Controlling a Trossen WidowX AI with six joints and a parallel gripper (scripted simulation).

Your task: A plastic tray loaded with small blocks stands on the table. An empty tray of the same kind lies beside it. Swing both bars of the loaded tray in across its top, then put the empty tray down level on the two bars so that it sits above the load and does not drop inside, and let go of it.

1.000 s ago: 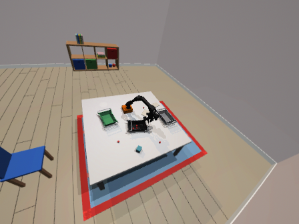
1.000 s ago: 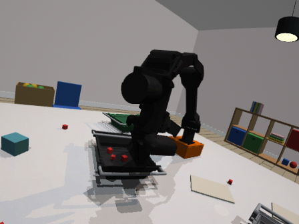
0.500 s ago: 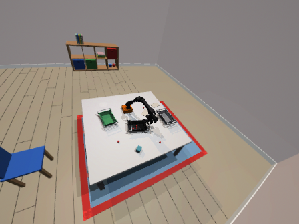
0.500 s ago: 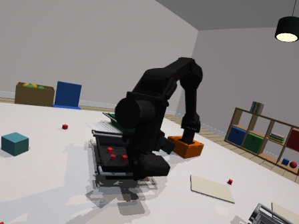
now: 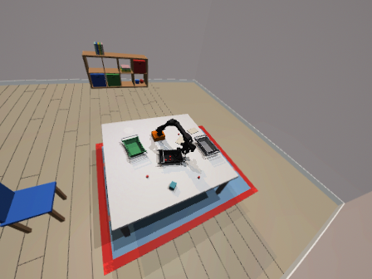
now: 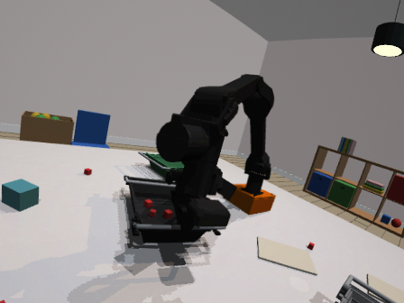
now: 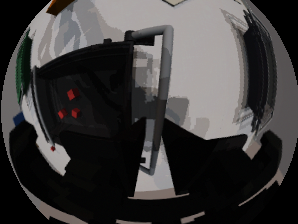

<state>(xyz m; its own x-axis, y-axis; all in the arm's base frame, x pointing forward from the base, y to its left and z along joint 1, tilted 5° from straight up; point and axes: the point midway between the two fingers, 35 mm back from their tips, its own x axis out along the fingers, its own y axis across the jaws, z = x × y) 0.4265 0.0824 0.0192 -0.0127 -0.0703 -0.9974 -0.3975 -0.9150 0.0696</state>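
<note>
Now: the green tray 430 mm to the right of my gripper tip, 370 mm behind it and 20 mm below it. Round my gripper tip: teal cube 300 mm to the right, 240 mm ahead, 40 mm below.
</note>
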